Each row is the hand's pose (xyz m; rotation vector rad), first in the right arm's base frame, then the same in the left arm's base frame.
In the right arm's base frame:
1: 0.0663 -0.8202 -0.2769 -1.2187 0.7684 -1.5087
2: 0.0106 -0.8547 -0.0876 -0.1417 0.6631 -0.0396
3: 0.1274 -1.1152 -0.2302 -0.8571 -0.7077 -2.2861
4: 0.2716 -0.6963 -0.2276 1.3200 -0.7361 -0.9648
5: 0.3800 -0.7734 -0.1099 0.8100 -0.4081 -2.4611
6: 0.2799 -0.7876 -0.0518 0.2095 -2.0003 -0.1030
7: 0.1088 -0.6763 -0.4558 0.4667 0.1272 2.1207
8: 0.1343 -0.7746 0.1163 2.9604 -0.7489 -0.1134
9: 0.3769 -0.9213 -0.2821 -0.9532 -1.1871 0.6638
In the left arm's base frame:
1: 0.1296 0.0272 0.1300 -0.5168 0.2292 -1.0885
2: 0.0299 -0.1183 0.2250 0.0782 -0.0432 0.5791
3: 0.3294 -0.2018 0.1532 0.2775 -0.6092 -2.0338
4: 0.1654 0.1729 0.3235 2.1000 -0.5875 -0.2054
5: 0.2308 0.0923 0.4676 1.6392 0.1181 -1.7167
6: 0.1483 0.0142 0.4412 1.1924 -2.4488 -0.0752
7: 0.1489 0.2467 0.0528 -0.0706 -0.6173 2.7662
8: -0.0296 -0.1168 0.4695 -2.6225 -0.1226 -0.6467
9: 0.3963 0.0666 0.3144 -0.4742 -2.1255 0.5305

